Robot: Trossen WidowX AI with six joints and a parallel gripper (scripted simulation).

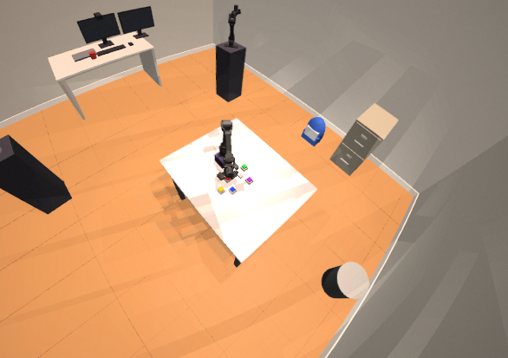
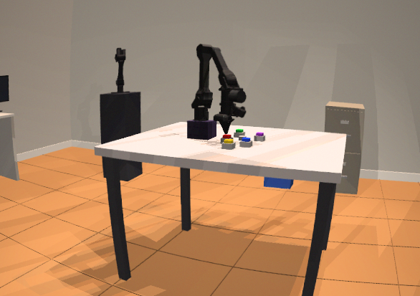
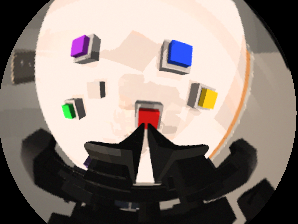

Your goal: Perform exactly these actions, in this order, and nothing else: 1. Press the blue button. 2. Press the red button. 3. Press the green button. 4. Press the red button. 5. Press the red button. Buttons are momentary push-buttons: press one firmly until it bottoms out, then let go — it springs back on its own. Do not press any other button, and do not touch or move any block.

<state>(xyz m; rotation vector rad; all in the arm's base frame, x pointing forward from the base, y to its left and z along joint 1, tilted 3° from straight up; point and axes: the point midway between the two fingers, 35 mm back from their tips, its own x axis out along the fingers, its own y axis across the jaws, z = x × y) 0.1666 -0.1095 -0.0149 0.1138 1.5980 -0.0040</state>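
Right now the red button is 1 cm ahead of my gripper tip and 1 cm below it. Also, from my gripper tip: blue button (11 cm ahead, 5 cm to the right, 1 cm below); yellow button (5 cm ahead, 12 cm to the right, 1 cm below); green button (2 cm ahead, 18 cm to the left, 1 cm below).
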